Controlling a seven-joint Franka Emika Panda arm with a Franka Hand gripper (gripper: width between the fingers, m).
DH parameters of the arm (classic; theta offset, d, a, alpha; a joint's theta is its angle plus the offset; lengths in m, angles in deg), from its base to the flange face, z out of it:
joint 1: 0 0.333 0 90
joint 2: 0 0 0 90
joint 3: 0 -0.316 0.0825 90
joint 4: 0 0 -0.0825 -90
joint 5: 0 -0.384 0 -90
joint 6: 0 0 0.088 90
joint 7: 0 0.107 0 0
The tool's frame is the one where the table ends.
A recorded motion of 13 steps. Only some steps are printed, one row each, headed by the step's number.
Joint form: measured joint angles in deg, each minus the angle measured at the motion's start. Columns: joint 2, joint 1, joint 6, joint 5, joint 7, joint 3, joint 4.
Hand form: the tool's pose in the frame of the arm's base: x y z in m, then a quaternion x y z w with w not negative. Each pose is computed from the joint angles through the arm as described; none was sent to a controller.
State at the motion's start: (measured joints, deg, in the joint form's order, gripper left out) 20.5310 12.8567 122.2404 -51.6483 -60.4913 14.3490 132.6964
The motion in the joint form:
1: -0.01 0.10 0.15 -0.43 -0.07 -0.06 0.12
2: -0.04 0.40 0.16 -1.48 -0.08 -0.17 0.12
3: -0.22 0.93 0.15 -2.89 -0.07 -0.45 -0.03
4: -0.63 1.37 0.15 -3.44 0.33 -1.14 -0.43
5: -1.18 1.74 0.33 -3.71 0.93 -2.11 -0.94
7: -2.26 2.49 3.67 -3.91 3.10 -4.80 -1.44
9: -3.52 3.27 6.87 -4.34 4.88 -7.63 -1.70
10: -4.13 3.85 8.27 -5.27 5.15 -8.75 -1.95
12: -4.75 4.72 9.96 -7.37 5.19 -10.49 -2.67
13: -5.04 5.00 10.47 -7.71 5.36 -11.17 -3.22
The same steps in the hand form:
1: 0.4667 0.0150 0.5115 -0.86322 -0.26066 -0.27346 0.33484
2: 0.4670 0.0188 0.5120 -0.86062 -0.25831 -0.27526 0.34181
3: 0.4678 0.0262 0.5128 -0.85673 -0.25705 -0.27666 0.35129
4: 0.4695 0.0361 0.5137 -0.85508 -0.26000 -0.27347 0.35559
5: 0.4716 0.0475 0.5143 -0.85459 -0.26394 -0.26895 0.35731
7: 0.4764 0.0720 0.5136 -0.86046 -0.26058 -0.26748 0.34663
9: 0.4791 0.0989 0.5091 -0.86495 -0.25988 -0.26408 0.33851
10: 0.4802 0.1120 0.5079 -0.86406 -0.26022 -0.26592 0.33908
12: 0.4804 0.1330 0.5113 -0.85858 -0.26246 -0.27299 0.34559
13: 0.4809 0.1411 0.5143 -0.85664 -0.26549 -0.27539 0.34617

